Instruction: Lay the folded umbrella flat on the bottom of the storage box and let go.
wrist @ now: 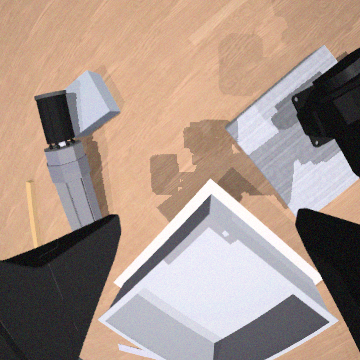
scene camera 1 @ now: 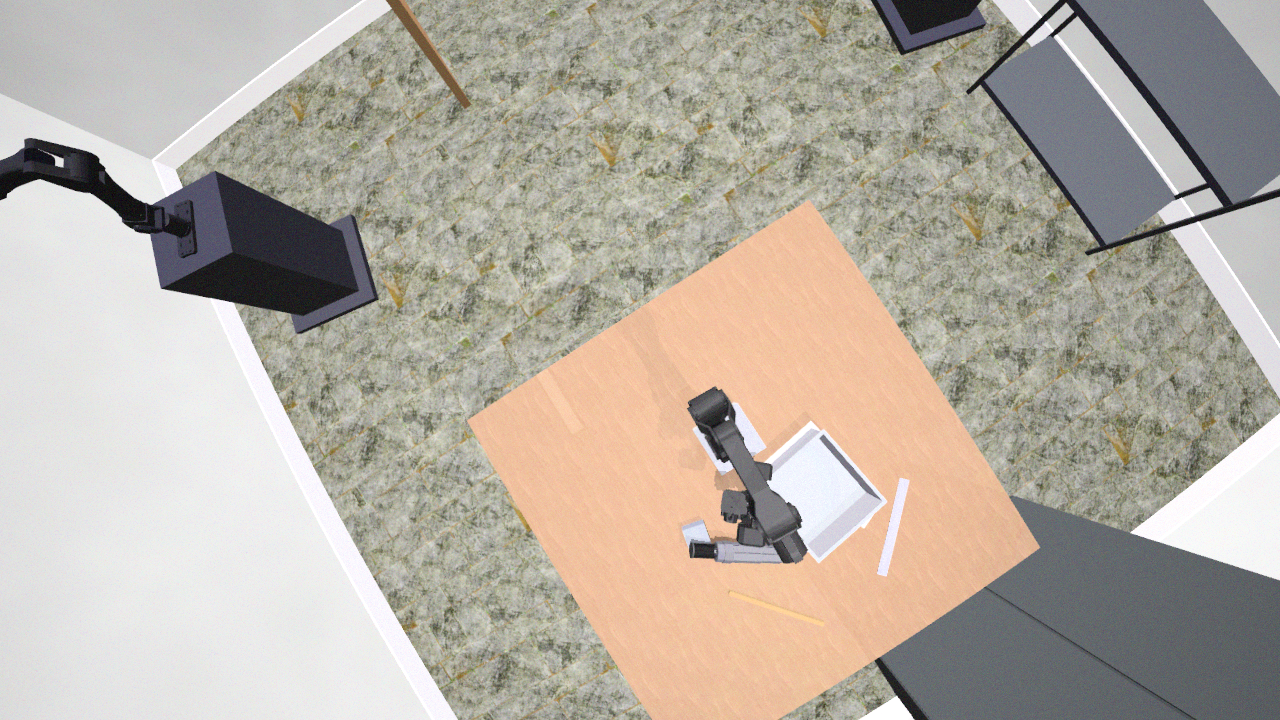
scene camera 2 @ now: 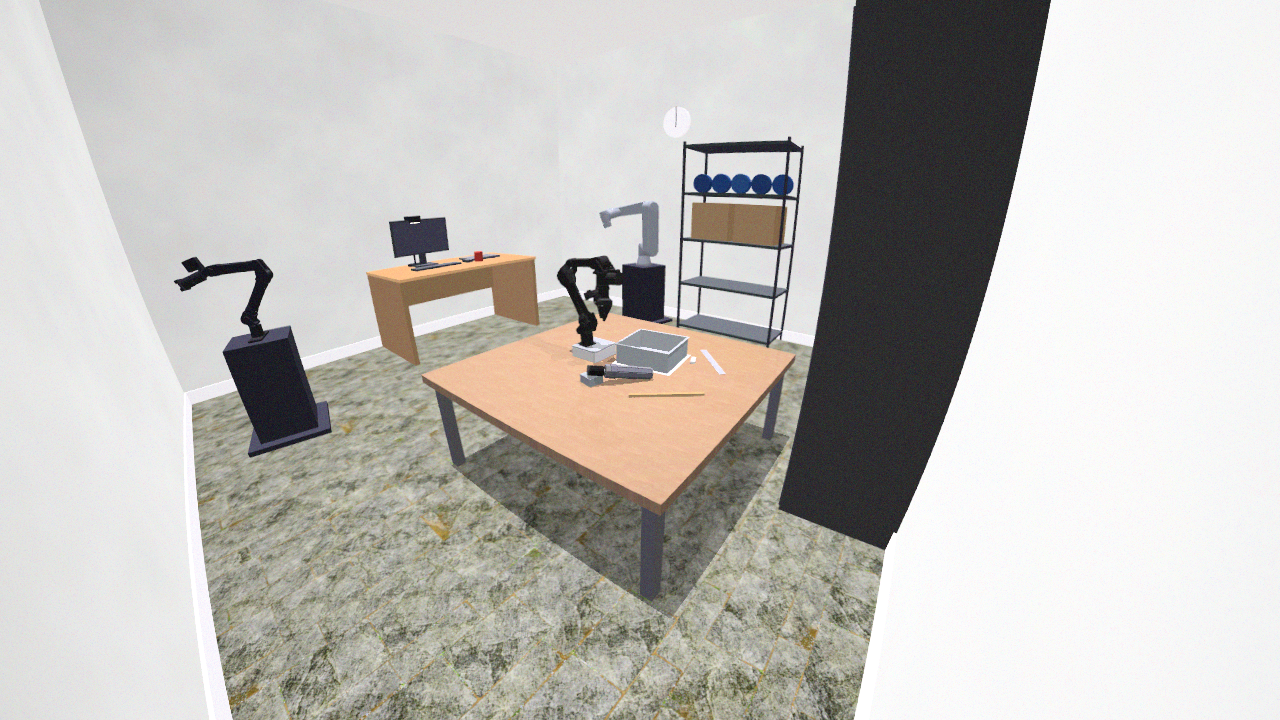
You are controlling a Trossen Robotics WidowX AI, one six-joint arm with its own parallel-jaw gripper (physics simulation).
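Where they show: gripper, between the fingertips: (wrist: 209, 221) (scene camera 2: 602, 319); arm's base, origin of its link: (wrist: 325, 110) (scene camera 2: 587, 343).
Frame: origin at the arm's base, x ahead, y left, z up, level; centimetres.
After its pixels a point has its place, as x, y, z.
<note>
The folded umbrella (scene camera 1: 747, 553) @(34.5, -4.8, 1.0) (scene camera 2: 629, 372) @(37.9, -5.6, -0.7) (wrist: 72, 180) @(31.9, -8.1, 1.1) lies outside the storage box, grey with a black handle. Its handle end rests on or against a small grey block (scene camera 1: 693, 531) @(24.3, -17.2, -2.1) (scene camera 2: 591, 379) @(30.0, -19.3, -2.5) (wrist: 97, 105) @(24.3, -15.0, -2.1). The arm covers its far end in scene camera 1, and a finger hides it in the wrist view. The open-topped storage box (scene camera 1: 850, 466) @(21.4, 31.2, 2.3) (scene camera 2: 640, 356) @(29.4, 8.3, 0.1) (wrist: 150, 310) @(38.9, 19.8, -3.6) is light grey, and its visible bottom is bare. My gripper (scene camera 2: 604, 316) @(14.2, -1.0, 15.6) (wrist: 209, 221) @(14.2, -1.0, 15.6) is wide open and empty, above the table, with the umbrella toward its left finger in the wrist view.
A yellow stick (scene camera 1: 776, 607) @(55.6, -2.2, -4.6) (scene camera 2: 666, 394) @(56.3, -2.7, -4.7) (wrist: 32, 212) @(50.3, -8.5, -4.6) lies beyond the umbrella. A white strip (scene camera 1: 893, 526) @(46.0, 39.8, -5.5) (scene camera 2: 712, 361) @(46.6, 39.4, -5.5) lies past the box. The arm's pale base block (scene camera 1: 747, 429) @(1.5, 8.1, 0.2) (wrist: 255, 135) @(8.7, -1.3, 0.0) stands beside the box on the wooden table (scene camera 1: 626, 465) @(-0.2, -29.4, -5.6) (scene camera 2: 554, 402) @(31.7, -38.1, -5.7).
</note>
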